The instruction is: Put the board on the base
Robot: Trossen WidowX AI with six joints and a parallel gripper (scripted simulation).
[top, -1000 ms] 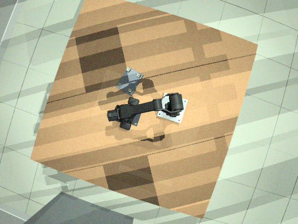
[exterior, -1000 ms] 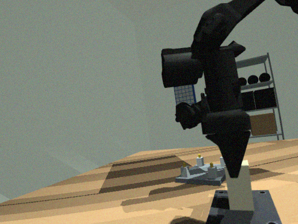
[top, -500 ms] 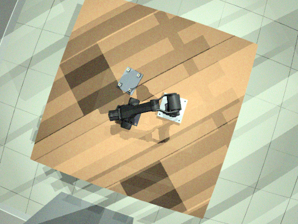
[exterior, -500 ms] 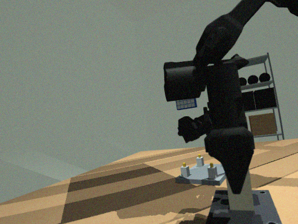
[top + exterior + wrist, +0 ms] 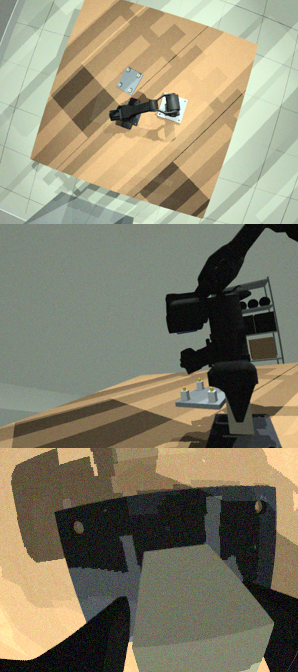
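The grey base is 21 cm to the right of my gripper tip, 7 cm ahead of it and 3 cm below it. Also, from my gripper tip: black board 1 cm below.
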